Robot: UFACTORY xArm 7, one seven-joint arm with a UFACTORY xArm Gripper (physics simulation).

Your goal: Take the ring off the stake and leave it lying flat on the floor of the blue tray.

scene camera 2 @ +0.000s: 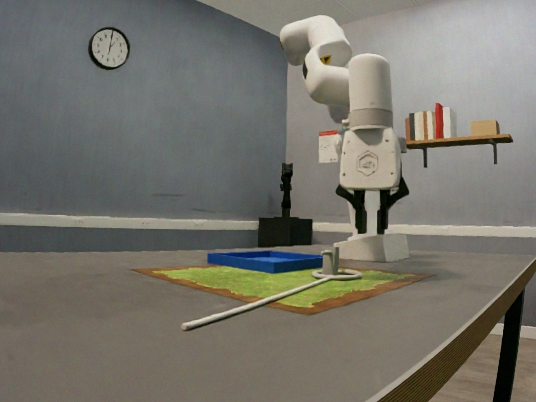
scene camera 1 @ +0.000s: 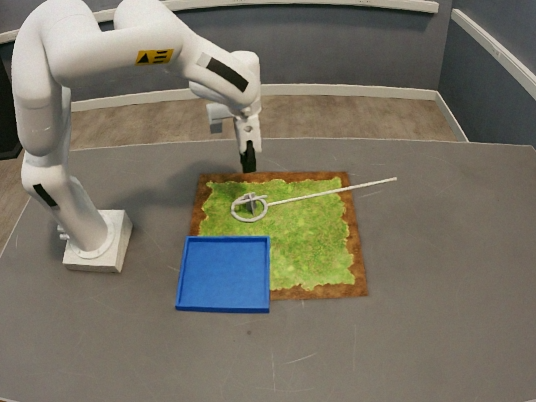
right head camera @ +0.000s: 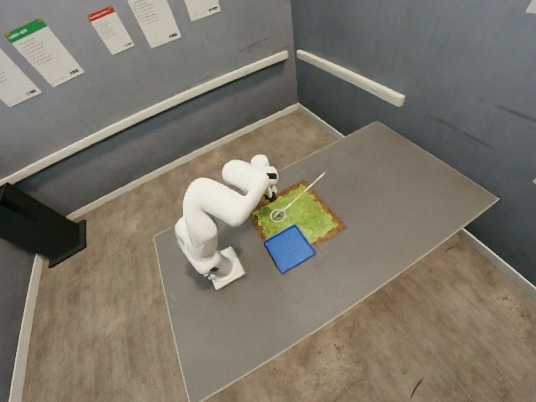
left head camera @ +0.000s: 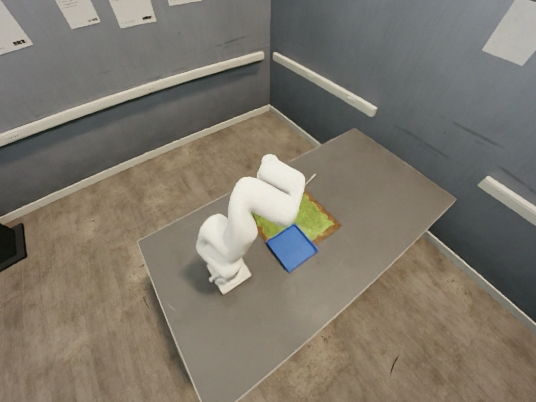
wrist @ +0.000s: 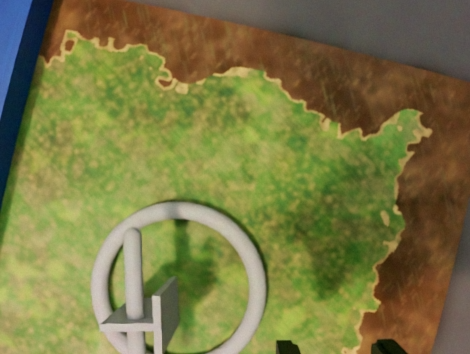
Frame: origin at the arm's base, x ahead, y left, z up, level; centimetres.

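Seen in the pictures: gripper, fingertip midpoint: (scene camera 2: pixel 371 234) (scene camera 1: pixel 248 167) (right head camera: pixel 270 200); arm's base at its link origin: (scene camera 2: pixel 370 237) (scene camera 1: pixel 92 236) (right head camera: pixel 223 267).
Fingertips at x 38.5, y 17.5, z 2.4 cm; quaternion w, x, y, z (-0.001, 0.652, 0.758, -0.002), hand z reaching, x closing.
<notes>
Offsets run from my fingertips to a thing's middle. "pt": to the spot under its first point. Level surfaces: height alone.
The pale grey ring {pt dx -2.4, dy -10.1, dz -7.0 cm} (right head camera: pixel 278 221) (scene camera 1: pixel 250 220) (scene camera 2: pixel 352 277) (wrist: pixel 257 285) lies low around the grey stake {dx +0.3, dy -7.7, dz -6.3 cm} (scene camera 1: pixel 251 205) (scene camera 2: pixel 328 262) (wrist: pixel 167 315), with a long pale rod (right head camera: pixel 305 191) (scene camera 1: pixel 332 191) (scene camera 2: pixel 255 303) running out from it. A slim round bar crosses the stake's top. My gripper (right head camera: pixel 271 197) (scene camera 1: pixel 248 170) (scene camera 2: pixel 372 227) (wrist: pixel 337 347) points down, partly open with nothing between its fingers, above the mat's back edge, behind the ring in scene camera 1. The blue tray {dx -6.4, dy -26.1, dz -6.7 cm} (left head camera: pixel 292 248) (right head camera: pixel 290 249) (scene camera 1: pixel 223 309) (scene camera 2: pixel 245 263) (wrist: pixel 25 75) holds nothing. The arm hides ring and gripper in the left head view.
A green mat with brown edges {dz -7.8 cm} (left head camera: pixel 320 225) (right head camera: pixel 320 220) (scene camera 1: pixel 310 250) (scene camera 2: pixel 215 282) (wrist: pixel 225 150) lies under the stake, beside the tray. The rod reaches past the mat's edge over the grey table {dz -7.8 cm} (scene camera 1: pixel 425 250) (scene camera 2: pixel 100 325). The arm's base stands left of the tray in scene camera 1.
</notes>
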